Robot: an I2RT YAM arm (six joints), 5 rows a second.
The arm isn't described. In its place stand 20 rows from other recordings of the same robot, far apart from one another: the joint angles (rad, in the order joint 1, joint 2, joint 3, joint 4, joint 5, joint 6), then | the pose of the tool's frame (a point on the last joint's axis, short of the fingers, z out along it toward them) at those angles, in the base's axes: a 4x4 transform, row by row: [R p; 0 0 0 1], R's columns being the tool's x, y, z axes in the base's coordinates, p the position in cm.
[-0.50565, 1.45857, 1.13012, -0.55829, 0.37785, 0.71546] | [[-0.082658, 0.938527, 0.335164, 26.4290], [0.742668, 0.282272, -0.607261, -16.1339], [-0.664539, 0.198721, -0.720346, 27.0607], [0, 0, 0, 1]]
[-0.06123, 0.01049, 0.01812, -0.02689, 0.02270, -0.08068] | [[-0.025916, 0.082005, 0.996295, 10.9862], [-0.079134, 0.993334, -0.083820, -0.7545], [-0.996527, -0.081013, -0.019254, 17.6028], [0, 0, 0, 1]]
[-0.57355, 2.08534, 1.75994, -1.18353, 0.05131, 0.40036] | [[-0.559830, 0.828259, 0.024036, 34.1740], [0.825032, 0.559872, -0.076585, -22.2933], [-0.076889, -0.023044, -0.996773, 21.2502], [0, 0, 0, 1]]
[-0.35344, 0.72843, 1.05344, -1.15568, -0.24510, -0.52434] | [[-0.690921, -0.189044, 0.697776, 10.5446], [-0.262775, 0.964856, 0.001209, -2.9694], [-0.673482, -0.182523, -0.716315, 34.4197], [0, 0, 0, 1]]
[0.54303, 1.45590, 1.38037, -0.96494, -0.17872, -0.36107] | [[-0.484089, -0.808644, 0.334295, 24.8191], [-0.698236, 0.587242, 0.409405, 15.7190], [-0.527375, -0.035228, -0.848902, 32.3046], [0, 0, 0, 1]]
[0.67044, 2.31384, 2.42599, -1.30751, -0.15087, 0.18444] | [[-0.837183, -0.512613, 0.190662, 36.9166], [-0.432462, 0.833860, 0.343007, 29.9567], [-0.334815, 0.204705, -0.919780, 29.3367], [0, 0, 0, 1]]
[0.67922, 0.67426, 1.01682, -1.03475, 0.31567, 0.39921] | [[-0.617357, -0.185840, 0.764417, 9.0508], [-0.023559, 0.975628, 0.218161, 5.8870], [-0.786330, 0.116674, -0.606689, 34.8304], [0, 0, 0, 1]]
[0.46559, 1.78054, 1.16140, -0.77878, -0.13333, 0.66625] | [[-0.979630, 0.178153, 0.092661, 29.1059], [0.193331, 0.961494, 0.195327, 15.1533], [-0.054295, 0.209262, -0.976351, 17.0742], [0, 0, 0, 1]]
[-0.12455, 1.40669, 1.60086, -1.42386, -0.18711, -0.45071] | [[-0.867978, -0.353038, 0.349254, 24.1092], [-0.322674, 0.935531, 0.143746, -2.3510], [-0.377486, 0.012074, -0.925937, 37.7400], [0, 0, 0, 1]]
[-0.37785, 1.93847, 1.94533, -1.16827, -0.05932, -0.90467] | [[-0.799194, -0.456356, 0.391189, 37.5422], [-0.527185, 0.844811, -0.091487, -14.6742], [-0.288730, -0.279345, -0.915752, 32.1051], [0, 0, 0, 1]]
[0.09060, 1.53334, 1.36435, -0.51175, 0.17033, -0.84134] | [[-0.449058, -0.439289, 0.778057, 34.5609], [-0.778570, 0.619616, -0.099520, 2.5339], [-0.438378, -0.650462, -0.620261, 32.6602], [0, 0, 0, 1]]
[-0.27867, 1.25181, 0.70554, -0.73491, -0.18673, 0.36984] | [[-0.779805, 0.537542, 0.320862, 20.2608], [0.592549, 0.799141, 0.101293, -5.1095], [-0.201964, 0.269115, -0.941694, 18.3732], [0, 0, 0, 1]]
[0.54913, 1.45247, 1.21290, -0.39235, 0.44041, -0.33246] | [[-0.417930, -0.333380, 0.845099, 28.6647], [-0.601847, 0.798423, 0.017333, 15.7610], [-0.680525, -0.501376, -0.534329, 31.3074], [0, 0, 0, 1]]
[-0.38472, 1.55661, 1.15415, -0.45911, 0.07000, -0.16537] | [[-0.762379, 0.295126, 0.575915, 31.0968], [0.131520, 0.942041, -0.308644, -12.8596], [-0.633625, -0.159560, -0.757007, 25.3614], [0, 0, 0, 1]]
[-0.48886, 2.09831, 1.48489, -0.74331, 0.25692, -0.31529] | [[-0.975815, 0.209603, 0.062065, 35.8435], [0.179356, 0.930000, -0.320829, -20.0907], [-0.124967, -0.301938, -0.945102, 14.3680], [0, 0, 0, 1]]
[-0.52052, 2.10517, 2.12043, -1.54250, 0.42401, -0.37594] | [[-0.978338, 0.117870, -0.170181, 34.2470], [0.175115, 0.909646, -0.376668, -21.3204], [0.110406, -0.398310, -0.910582, 29.8082], [0, 0, 0, 1]]
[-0.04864, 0.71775, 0.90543, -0.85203, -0.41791, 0.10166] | [[-0.640519, -0.210805, 0.738442, 13.5055], [0.124040, 0.920559, 0.370386, 0.7891], [-0.757859, 0.328836, -0.563487, 32.6106], [0, 0, 0, 1]]
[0.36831, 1.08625, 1.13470, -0.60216, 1.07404, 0.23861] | [[-0.352352, 0.627085, 0.694704, 21.2975], [-0.015243, 0.738366, -0.674228, 4.8645], [-0.935743, -0.248155, -0.250606, 37.1073], [0, 0, 0, 1]]
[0.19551, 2.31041, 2.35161, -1.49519, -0.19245, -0.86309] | [[-0.471858, -0.878474, 0.075054, 44.3001], [-0.853759, 0.476511, 0.209842, 9.4673], [-0.220105, 0.034938, -0.974850, 27.0365], [0, 0, 0, 1]]
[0.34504, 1.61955, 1.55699, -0.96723, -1.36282, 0.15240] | [[-0.879911, -0.415274, -0.230876, 29.2212], [-0.282947, 0.067612, 0.956750, 14.2041], [-0.381703, 0.907180, -0.176993, 35.2020], [0, 0, 0, 1]]
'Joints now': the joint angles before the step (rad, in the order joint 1, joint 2, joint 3, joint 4, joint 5, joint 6). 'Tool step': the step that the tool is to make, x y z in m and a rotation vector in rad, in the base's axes. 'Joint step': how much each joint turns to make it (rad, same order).
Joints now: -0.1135, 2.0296, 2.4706, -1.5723, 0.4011, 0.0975
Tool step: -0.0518, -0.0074, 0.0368, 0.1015, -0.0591, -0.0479
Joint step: -0.0503, -0.1278, -0.0005, -0.0995, -0.0988, 0.0484
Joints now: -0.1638, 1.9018, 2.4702, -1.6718, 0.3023, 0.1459
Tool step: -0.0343, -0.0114, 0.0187, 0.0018, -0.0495, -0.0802
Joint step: -0.0565, -0.0947, -0.0374, -0.0172, 0.0012, 0.0274
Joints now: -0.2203, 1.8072, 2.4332, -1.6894, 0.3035, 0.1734
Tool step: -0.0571, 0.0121, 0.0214, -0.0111, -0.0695, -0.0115
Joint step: -0.0027, -0.1964, -0.1293, 0.0000, 0.0007, 0.0103
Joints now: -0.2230, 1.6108, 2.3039, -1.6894, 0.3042, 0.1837
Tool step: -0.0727, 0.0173, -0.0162, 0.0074, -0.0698, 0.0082
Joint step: 0.0000, -0.3479, -0.3980, 0.1147, -0.0233, 0.0065
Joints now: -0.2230, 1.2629, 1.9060, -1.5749, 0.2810, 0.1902
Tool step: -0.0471, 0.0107, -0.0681, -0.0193, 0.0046, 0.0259
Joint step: 0.0003, -0.3356, -0.4973, 0.1708, 0.0005, -0.0337
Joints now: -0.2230, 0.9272, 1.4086, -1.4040, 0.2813, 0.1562
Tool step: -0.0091, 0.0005, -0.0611, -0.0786, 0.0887, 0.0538
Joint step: 0.0005, -0.1507, -0.3136, 0.1251, 0.0465, -0.1045
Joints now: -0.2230, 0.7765, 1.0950, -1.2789, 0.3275, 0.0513
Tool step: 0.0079, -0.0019, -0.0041, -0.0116, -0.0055, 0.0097
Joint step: -0.0002, 0.0136, -0.0209, 0.0472, 0.0025, -0.0147
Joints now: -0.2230, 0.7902, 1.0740, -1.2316, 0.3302, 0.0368
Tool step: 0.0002, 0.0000, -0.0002, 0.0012, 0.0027, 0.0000
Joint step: 0.0003, 0.0016, 0.0002, -0.0018, -0.0003, 0.0006
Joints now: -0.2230, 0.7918, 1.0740, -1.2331, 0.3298, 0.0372
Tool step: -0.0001, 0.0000, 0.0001, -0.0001, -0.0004, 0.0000
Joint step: -0.0002, -0.0003, 0.0003, -0.0001, -0.0001, -0.0002
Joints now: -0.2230, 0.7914, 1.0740, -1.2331, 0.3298, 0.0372
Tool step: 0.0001, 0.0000, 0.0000, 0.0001, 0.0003, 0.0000
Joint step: 0.0002, 0.0005, 0.0002, -0.0001, 0.0001, 0.0002
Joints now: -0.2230, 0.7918, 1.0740, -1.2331, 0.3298, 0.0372
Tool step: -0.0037, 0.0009, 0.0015, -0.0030, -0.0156, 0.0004
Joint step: 0.0004, -0.0165, 0.0000, -0.0008, -0.0004, 0.0003
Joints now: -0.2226, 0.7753, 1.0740, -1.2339, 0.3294, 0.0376
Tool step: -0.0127, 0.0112, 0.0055, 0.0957, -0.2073, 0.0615
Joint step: 0.0436, -0.1074, -0.0318, 0.0877, -0.1136, 0.0779
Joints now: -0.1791, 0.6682, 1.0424, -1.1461, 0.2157, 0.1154
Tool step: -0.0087, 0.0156, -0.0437, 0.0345, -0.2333, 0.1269
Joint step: 0.1556, -0.2341, -0.2796, 0.2607, -0.0136, 0.0641
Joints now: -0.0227, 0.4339, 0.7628, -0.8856, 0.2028, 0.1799
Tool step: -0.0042, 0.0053, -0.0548, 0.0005, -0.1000, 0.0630
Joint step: 0.0652, -0.2060, -0.2659, 0.1598, 0.0021, 0.0006
